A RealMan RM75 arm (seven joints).
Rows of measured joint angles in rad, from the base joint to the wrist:
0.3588, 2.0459, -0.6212, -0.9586, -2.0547, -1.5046, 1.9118
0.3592, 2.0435, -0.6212, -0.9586, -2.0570, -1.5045, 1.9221
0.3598, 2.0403, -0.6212, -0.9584, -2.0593, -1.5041, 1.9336
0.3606, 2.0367, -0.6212, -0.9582, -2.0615, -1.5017, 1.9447
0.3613, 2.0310, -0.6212, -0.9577, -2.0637, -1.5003, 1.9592
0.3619, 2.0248, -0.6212, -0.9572, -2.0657, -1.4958, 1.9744
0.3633, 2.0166, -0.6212, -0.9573, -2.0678, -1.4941, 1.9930
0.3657, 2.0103, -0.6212, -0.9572, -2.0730, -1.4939, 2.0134
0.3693, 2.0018, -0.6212, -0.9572, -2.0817, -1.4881, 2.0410
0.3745, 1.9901, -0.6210, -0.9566, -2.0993, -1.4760, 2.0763
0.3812, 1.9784, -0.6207, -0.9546, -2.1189, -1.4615, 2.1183
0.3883, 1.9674, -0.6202, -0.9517, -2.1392, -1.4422, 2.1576
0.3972, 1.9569, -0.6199, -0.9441, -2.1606, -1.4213, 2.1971
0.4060, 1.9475, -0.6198, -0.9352, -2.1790, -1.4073, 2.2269
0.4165, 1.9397, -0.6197, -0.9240, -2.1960, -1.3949, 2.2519
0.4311, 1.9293, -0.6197, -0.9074, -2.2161, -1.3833, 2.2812
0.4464, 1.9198, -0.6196, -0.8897, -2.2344, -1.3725, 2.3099
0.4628, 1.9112, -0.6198, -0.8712, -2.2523, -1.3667, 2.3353
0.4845, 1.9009, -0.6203, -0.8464, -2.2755, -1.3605, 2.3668
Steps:
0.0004, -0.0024, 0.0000, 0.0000, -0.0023, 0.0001, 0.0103
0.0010, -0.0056, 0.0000, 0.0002, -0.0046, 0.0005, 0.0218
0.0018, -0.0092, 0.0000, 0.0004, -0.0068, 0.0029, 0.0329
0.0025, -0.0149, 0.0000, 0.0009, -0.0090, 0.0043, 0.0474
0.0031, -0.0211, 0.0000, 0.0014, -0.0110, 0.0088, 0.0626
0.0045, -0.0293, 0.0000, 0.0013, -0.0131, 0.0105, 0.0812
0.0069, -0.0356, 0.0000, 0.0014, -0.0183, 0.0107, 0.1016
0.0105, -0.0441, 0.0000, 0.0014, -0.0270, 0.0165, 0.1292
0.0157, -0.0558, 0.0002, 0.0020, -0.0446, 0.0286, 0.1645
0.0224, -0.0675, 0.0005, 0.0040, -0.0642, 0.0431, 0.2065
0.0295, -0.0785, 0.0010, 0.0069, -0.0845, 0.0624, 0.2458
0.0384, -0.0890, 0.0013, 0.0145, -0.1059, 0.0833, 0.2853
0.0472, -0.0984, 0.0014, 0.0234, -0.1243, 0.0973, 0.3151
0.0577, -0.1062, 0.0015, 0.0346, -0.1413, 0.1097, 0.3401
0.0723, -0.1166, 0.0015, 0.0512, -0.1614, 0.1213, 0.3694
0.0876, -0.1261, 0.0016, 0.0689, -0.1797, 0.1321, 0.3981
0.1040, -0.1347, 0.0014, 0.0874, -0.1976, 0.1379, 0.4235
0.1257, -0.1450, 0.0009, 0.1122, -0.2208, 0.1441, 0.4550

